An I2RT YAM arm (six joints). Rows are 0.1 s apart.
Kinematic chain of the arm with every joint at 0, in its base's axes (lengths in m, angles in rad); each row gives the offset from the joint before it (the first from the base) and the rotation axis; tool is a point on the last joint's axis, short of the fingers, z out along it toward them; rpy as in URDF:
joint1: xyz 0 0 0.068 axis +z
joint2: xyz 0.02 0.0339 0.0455 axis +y
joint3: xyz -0.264 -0.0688 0 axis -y
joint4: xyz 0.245 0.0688 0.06 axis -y
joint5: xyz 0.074 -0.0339 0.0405 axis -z
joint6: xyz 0.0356 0 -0.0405 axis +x
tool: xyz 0 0 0 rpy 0 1.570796 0
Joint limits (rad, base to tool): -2.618..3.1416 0..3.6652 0..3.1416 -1.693..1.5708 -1.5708..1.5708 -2.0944..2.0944
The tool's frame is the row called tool.
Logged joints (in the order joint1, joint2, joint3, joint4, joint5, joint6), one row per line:
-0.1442, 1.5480, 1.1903, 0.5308, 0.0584, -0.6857
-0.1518, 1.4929, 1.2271, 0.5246, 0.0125, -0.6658
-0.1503, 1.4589, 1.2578, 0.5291, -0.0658, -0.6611
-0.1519, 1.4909, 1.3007, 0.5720, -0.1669, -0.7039
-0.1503, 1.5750, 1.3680, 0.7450, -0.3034, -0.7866
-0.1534, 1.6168, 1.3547, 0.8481, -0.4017, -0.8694
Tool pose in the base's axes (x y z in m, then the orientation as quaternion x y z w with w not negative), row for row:
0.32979, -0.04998, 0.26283, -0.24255, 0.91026, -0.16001, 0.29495
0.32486, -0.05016, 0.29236, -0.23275, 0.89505, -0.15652, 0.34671
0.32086, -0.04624, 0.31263, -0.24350, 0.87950, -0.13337, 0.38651
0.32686, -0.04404, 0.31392, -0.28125, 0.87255, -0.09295, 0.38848
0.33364, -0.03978, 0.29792, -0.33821, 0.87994, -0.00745, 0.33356
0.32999, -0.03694, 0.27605, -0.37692, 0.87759, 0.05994, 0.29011
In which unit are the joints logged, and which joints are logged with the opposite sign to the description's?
The joints are logged in radians. Opposite sign: joint4.
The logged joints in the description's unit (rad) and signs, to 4 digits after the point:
-0.1442, 1.5480, 1.1903, -0.5308, 0.0584, -0.6857
-0.1518, 1.4929, 1.2271, -0.5246, 0.0125, -0.6658
-0.1503, 1.4589, 1.2578, -0.5291, -0.0658, -0.6611
-0.1519, 1.4909, 1.3007, -0.5720, -0.1669, -0.7039
-0.1503, 1.5750, 1.3680, -0.7450, -0.3034, -0.7866
-0.1534, 1.6168, 1.3547, -0.8481, -0.4017, -0.8694

